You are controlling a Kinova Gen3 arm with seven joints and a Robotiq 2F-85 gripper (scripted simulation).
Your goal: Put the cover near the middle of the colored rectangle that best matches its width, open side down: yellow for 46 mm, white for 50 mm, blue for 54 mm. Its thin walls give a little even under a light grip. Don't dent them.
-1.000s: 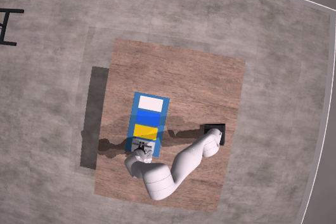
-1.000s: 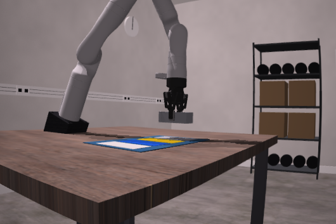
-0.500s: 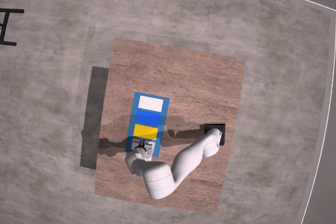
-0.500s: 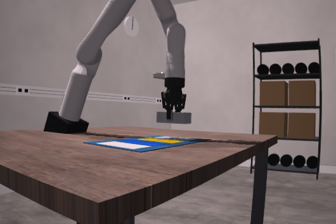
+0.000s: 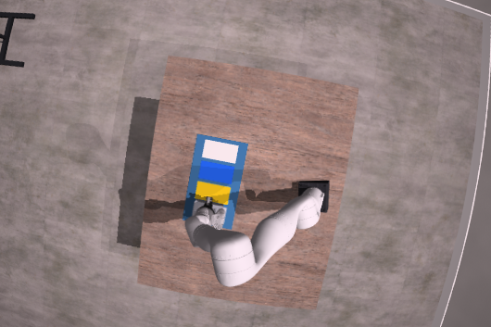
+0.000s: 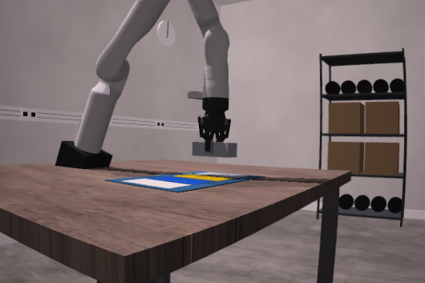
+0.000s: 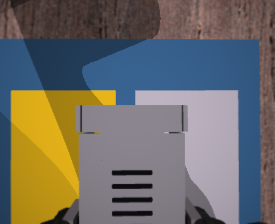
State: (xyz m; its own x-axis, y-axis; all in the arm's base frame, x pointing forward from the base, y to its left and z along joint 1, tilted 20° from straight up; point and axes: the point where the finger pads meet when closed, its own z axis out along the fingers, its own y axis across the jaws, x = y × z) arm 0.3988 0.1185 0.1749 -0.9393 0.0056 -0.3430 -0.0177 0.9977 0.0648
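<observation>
My hand is 240 mm to the left of the white rectangle and 80 mm above it. The rest, counted from my hand: dark blue mat 40 mm ahead, 100 mm to the right, 80 mm below; then cover 10 mm below; then yellow rectangle 50 mm to the right, 80 mm below.
</observation>
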